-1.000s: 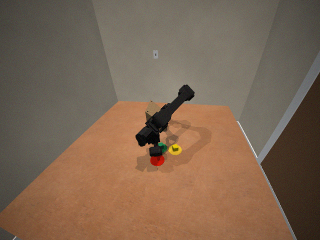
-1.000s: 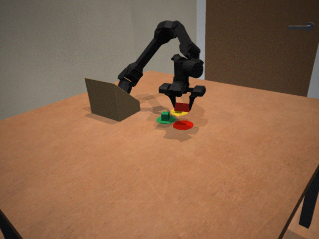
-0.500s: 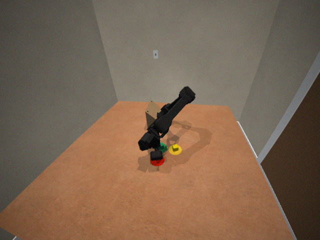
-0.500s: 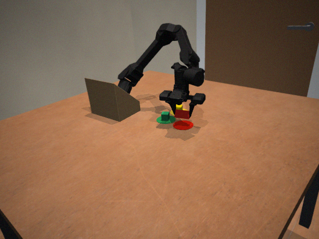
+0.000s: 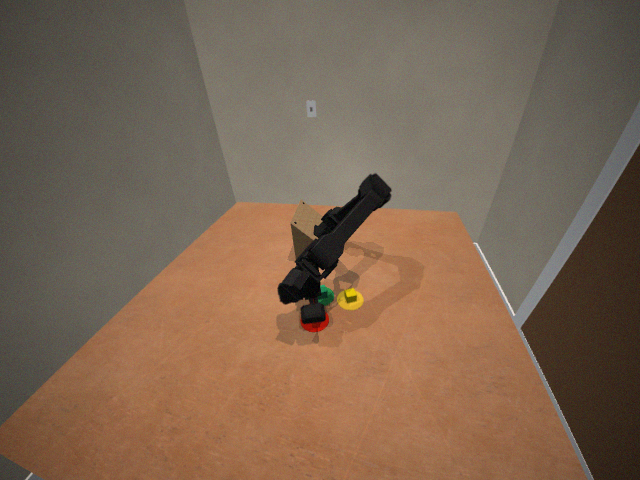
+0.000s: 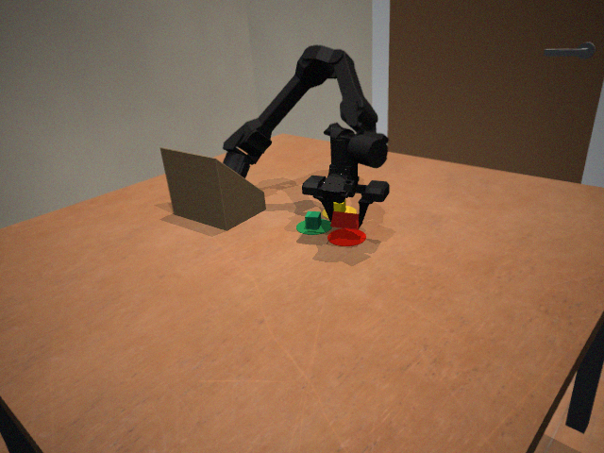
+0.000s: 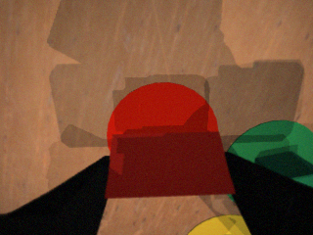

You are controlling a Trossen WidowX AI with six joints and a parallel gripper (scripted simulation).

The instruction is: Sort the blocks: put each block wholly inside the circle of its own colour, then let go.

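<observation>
My hand is 7 cm above the red circle. Also, from my hand: green circle (10 cm behind, 7 cm below, 2 cm to the left); green block (10 cm behind, 6 cm below, 2 cm to the left); red block (3 cm below).
</observation>
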